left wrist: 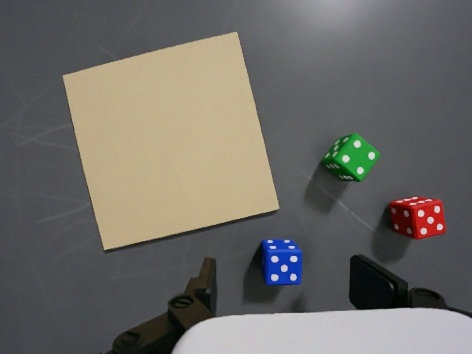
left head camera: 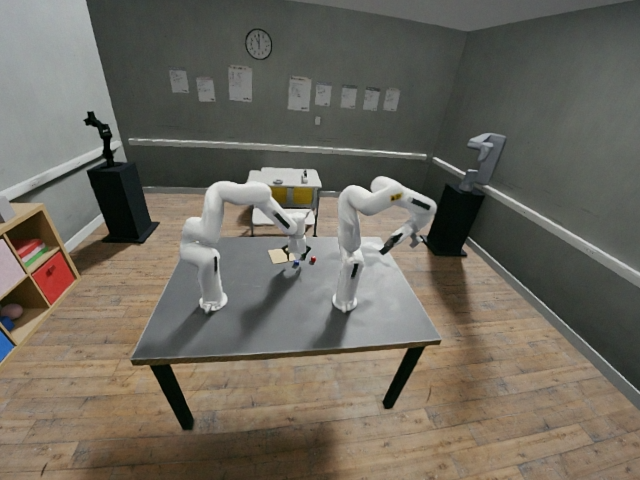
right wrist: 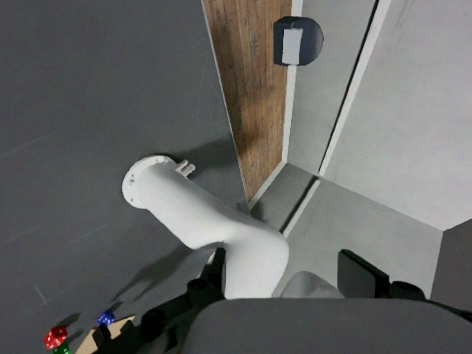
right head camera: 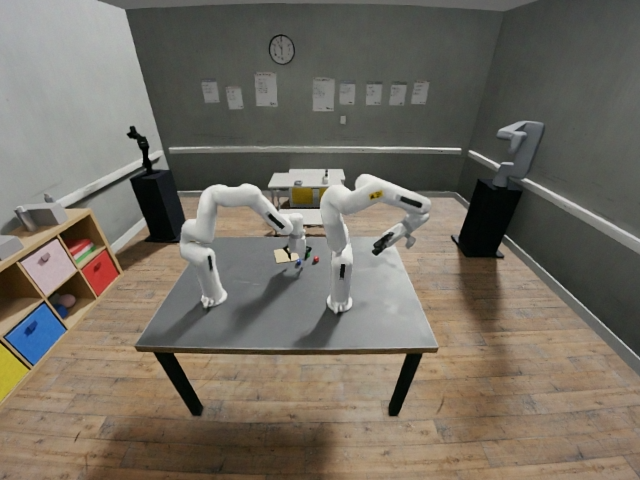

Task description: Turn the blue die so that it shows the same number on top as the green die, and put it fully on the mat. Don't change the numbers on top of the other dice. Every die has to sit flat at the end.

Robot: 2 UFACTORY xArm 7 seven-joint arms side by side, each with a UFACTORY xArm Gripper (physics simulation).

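Frame: origin at the left arm's base, x ahead, y right, z down, level; metres.
Where they show: left gripper, fingertip midpoint: [left wrist: 283, 279] [left head camera: 296, 259] [right wrist: 112, 326] [right head camera: 298, 259]; right gripper, fingertip midpoint: [left head camera: 383, 250] [right wrist: 281, 267] [right head camera: 373, 250]; left arm's base, origin of the base link: [left head camera: 213, 301] [right head camera: 214, 297]; right arm's base, origin of the base link: [left head camera: 344, 301] [right wrist: 152, 181] [right head camera: 339, 302].
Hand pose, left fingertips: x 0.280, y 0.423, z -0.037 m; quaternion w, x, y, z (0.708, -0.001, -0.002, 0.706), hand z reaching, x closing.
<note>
Things, the pixels of their top centre, and the offset from my left fingertips. Level surfaces: height alone.
- blue die, middle of its top: [left wrist: 284, 268] [right wrist: 108, 323] [left head camera: 296, 260] [right head camera: 298, 260] dx +0.002, dy +0.003, dz +0.011 m
- tan mat, middle of its top: [left wrist: 168, 140] [right wrist: 101, 344] [left head camera: 281, 255] [right head camera: 286, 254] dx +0.091, dy -0.081, dz +0.033 m
- green die, middle of its top: [left wrist: 358, 157] [right head camera: 307, 253] dx +0.078, dy +0.054, dz +0.011 m
- red die, middle of its top: [left wrist: 430, 220] [right wrist: 57, 342] [left head camera: 313, 257] [right head camera: 316, 257] dx +0.033, dy +0.108, dz +0.011 m
- grey table, its level: dz +0.037 m
The blue die [left head camera: 296, 262] [right head camera: 298, 262] [left wrist: 282, 268] [right wrist: 106, 318] lies flat off the mat, five on top, four on the side facing the mat. The tan mat [left head camera: 277, 255] [right head camera: 281, 255] [left wrist: 170, 140] is bare. The green die [right head camera: 308, 254] [left wrist: 356, 157] [right wrist: 62, 349] lies flat with four on top. The red die [left head camera: 313, 259] [right head camera: 316, 259] [left wrist: 429, 220] [right wrist: 55, 338] lies flat with five on top. My left gripper [left head camera: 299, 254] [right head camera: 299, 255] [left wrist: 283, 279] is open above the blue die, one finger on either side in its wrist view. My right gripper [left head camera: 383, 251] [right head camera: 377, 251] [right wrist: 281, 267] is open and empty, raised over the right side.
The grey table [left head camera: 268, 330] [right head camera: 268, 330] carries both arm bases. The left arm's base [left head camera: 211, 302] [right head camera: 212, 298] is at the table's left and the right arm's base [left head camera: 344, 302] [right head camera: 339, 304] is right of the middle. The red die's left side comes near the left gripper's right finger in the left wrist view.
</note>
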